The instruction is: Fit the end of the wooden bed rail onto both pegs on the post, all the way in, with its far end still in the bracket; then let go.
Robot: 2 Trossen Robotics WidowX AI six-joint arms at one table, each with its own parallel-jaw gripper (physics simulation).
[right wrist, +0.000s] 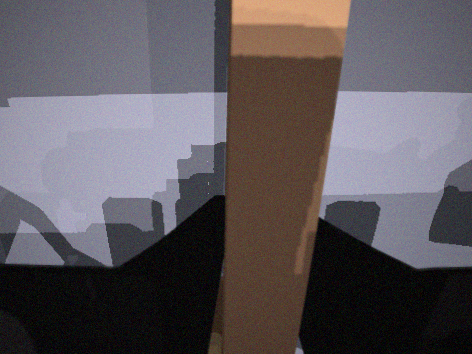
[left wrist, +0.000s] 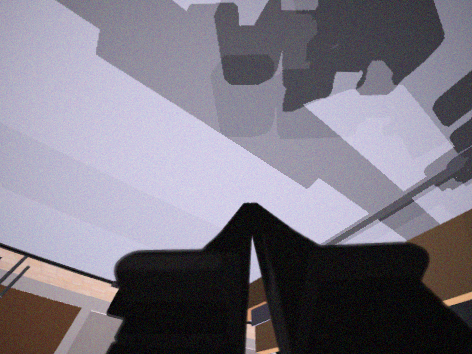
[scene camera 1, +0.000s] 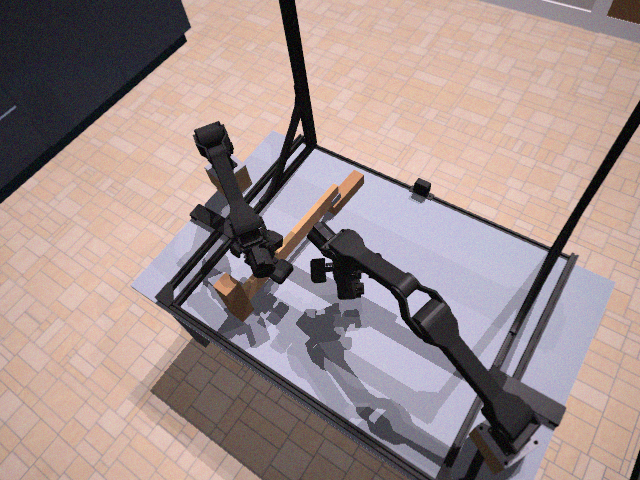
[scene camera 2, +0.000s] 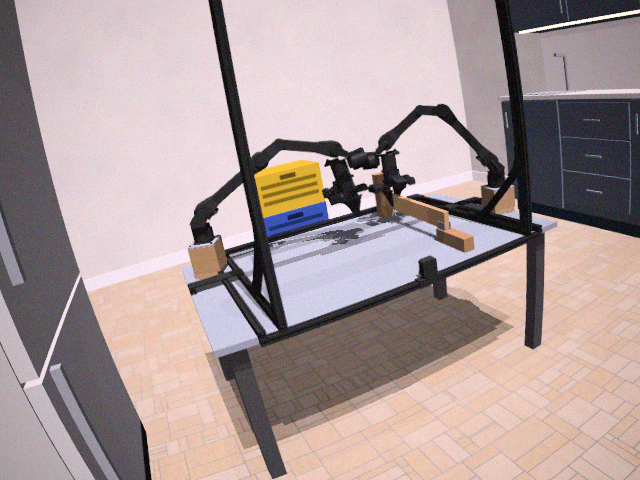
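Pixels of known places: left gripper, between the fingertips: [left wrist: 250, 209] [scene camera 2: 357, 216]; right gripper, between the fingertips: [right wrist: 248, 207] [scene camera 2: 394, 205]; left arm's base, origin of its link: [scene camera 1: 508, 435] [scene camera 2: 204, 241]; right arm's base, origin of its link: [scene camera 2: 497, 185].
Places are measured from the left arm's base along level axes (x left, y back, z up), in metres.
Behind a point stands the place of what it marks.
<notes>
The wooden rail [scene camera 1: 309, 220] {y -0.758, x 0.093, z -0.023 m} [scene camera 2: 421, 209] {y -0.762, x 0.083, z -0.030 m} [right wrist: 280, 150] {y -0.699, x 0.244, z -0.008 m} runs from the upright wooden post [scene camera 1: 235, 298] [scene camera 2: 383, 198] to the grey bracket [scene camera 1: 336, 198] {y -0.807, x -0.021, z -0.048 m} [scene camera 2: 443, 225] {y -0.821, x -0.040, z -0.058 m}. Its far end sits in the bracket. Its near end appears to meet the post in scene camera 1; the pegs are hidden, so how deep it sits cannot be told. My right gripper [scene camera 1: 277, 258] [scene camera 2: 397, 190] [right wrist: 248, 207] {y -0.684, x 0.277, z -0.054 m} is shut on the rail near the post, one finger on each side. My left gripper [scene camera 1: 338, 281] {y -0.537, x 0.088, z -0.024 m} [scene camera 2: 355, 208] {y -0.537, x 0.088, z -0.024 m} [left wrist: 250, 209] {y -0.537, x 0.088, z -0.024 m} is shut and empty, above the table beside the right gripper, apart from the rail.
A low wooden block [scene camera 1: 353, 184] {y -0.838, x -0.107, z -0.077 m} [scene camera 2: 455, 239] {y -0.835, x -0.114, z -0.087 m} carries the bracket. A small black box [scene camera 1: 421, 186] {y -0.706, x -0.280, z -0.070 m} [scene camera 2: 427, 267] {y -0.710, x -0.305, z -0.085 m} sits on the table's edge rail. Black frame uprights [scene camera 1: 298, 77] {y -1.077, x -0.076, z 0.208 m} [scene camera 2: 235, 113] {y -0.330, x -0.493, z 0.401 m} stand at the table's sides. Yellow and blue boxes [scene camera 2: 290, 188] [scene camera 2: 298, 217] show beyond the table.
</notes>
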